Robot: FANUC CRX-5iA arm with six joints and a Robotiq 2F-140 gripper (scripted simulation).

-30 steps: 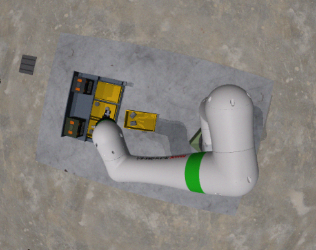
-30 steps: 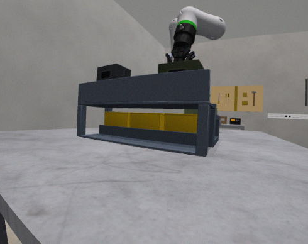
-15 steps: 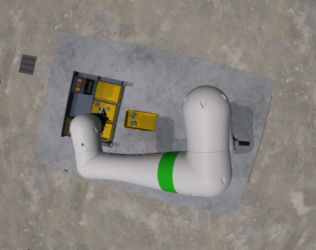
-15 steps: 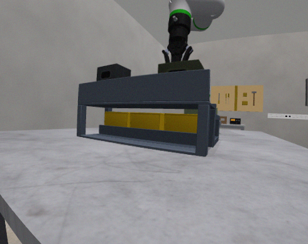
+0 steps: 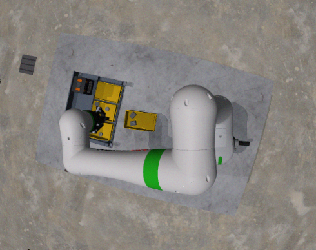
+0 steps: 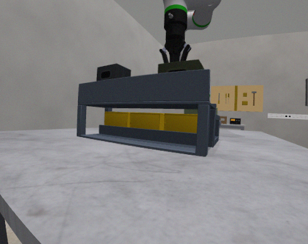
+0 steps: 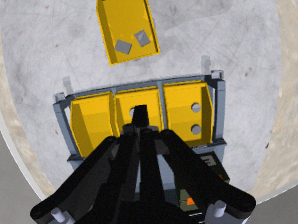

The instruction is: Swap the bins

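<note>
Right now the grey part is 110 mm behind my hand, 20 mm to the right of it and 200 mm below it. The rest, counted from my hand: dark shelf 110 mm ahead, 40 mm to the right, 140 mm below; then black box 150 mm ahead, 160 mm to the right, 50 mm below.
</note>
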